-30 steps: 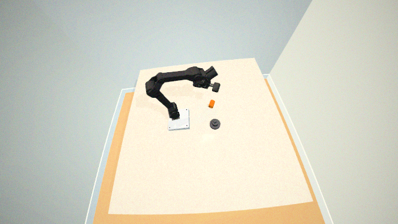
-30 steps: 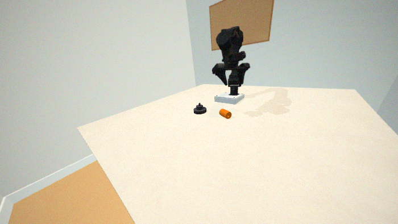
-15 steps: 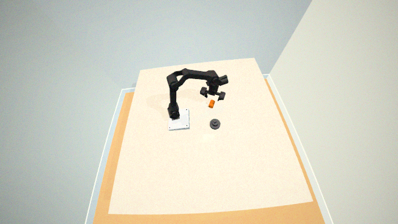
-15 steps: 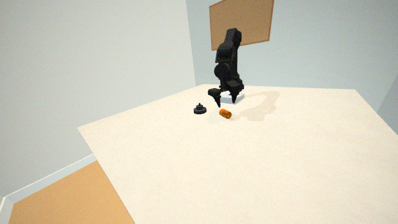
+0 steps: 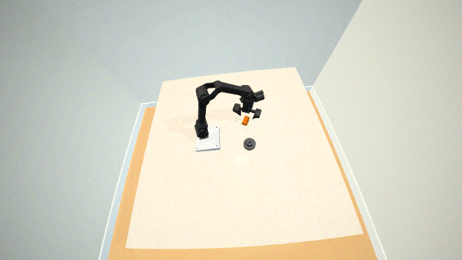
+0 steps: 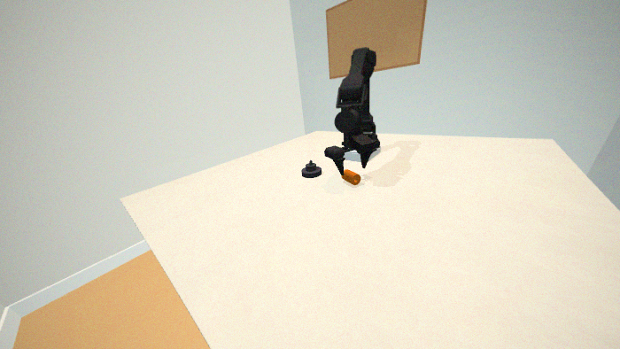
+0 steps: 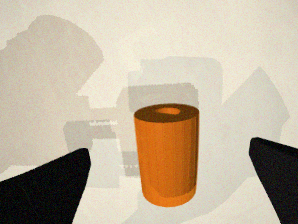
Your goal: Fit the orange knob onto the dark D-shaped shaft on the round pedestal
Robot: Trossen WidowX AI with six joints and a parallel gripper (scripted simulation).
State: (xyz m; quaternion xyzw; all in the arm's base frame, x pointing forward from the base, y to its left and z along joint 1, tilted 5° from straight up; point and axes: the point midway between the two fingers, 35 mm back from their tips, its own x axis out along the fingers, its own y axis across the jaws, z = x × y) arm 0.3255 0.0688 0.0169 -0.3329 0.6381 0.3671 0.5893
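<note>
Right now my gripper tip is 10 mm past the orange knob, 10 mm to the left of it and 30 mm above it. From my gripper tip the other things lie so: dark round pedestal (20 mm behind, 190 mm to the right, 20 mm below).
</note>
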